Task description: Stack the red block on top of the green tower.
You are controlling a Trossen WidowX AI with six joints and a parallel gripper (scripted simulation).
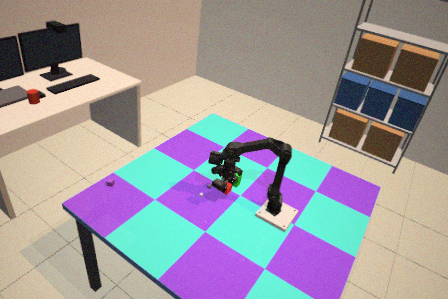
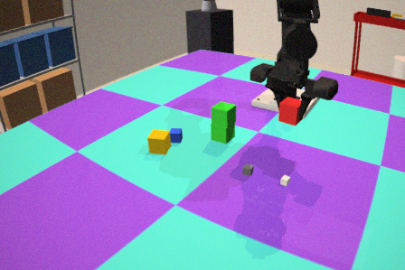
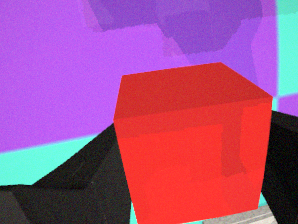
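Right now my gripper tip is 140 mm short of the blue cube, 230 mm to the left of it and 70 mm above it. The rest, counted from my gripper tip: grey cube: 130 mm ahead, 20 mm to the right, 80 mm below; red block: 10 mm above; pale cube: 110 mm ahead, 60 mm to the left, 80 mm below.
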